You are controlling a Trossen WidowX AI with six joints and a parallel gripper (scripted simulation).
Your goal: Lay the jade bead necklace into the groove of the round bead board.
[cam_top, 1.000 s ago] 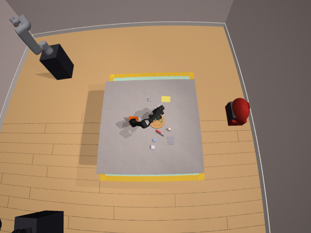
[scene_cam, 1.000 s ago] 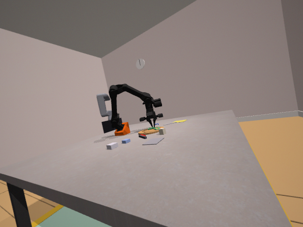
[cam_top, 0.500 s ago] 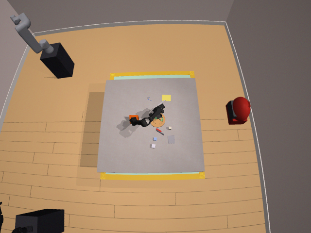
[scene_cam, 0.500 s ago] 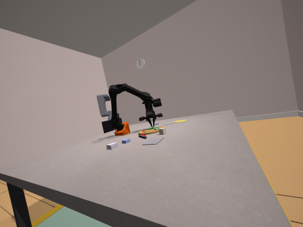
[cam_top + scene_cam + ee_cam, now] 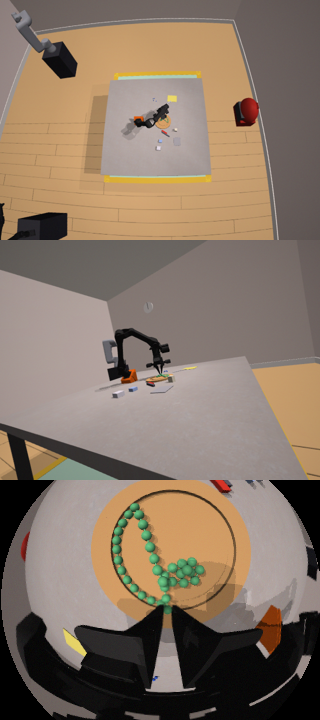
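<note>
Right now my gripper tip is 60 mm to the left of the round wooden bead board, 20 mm short of it and 10 mm above it. Round my gripper tip: beige cube 190 mm to the right, 160 mm ahead; then red-handled tool 220 mm to the right, 30 mm ahead, 20 mm below; then yellow sheet 240 mm to the left, 160 mm ahead, 20 mm below.
</note>
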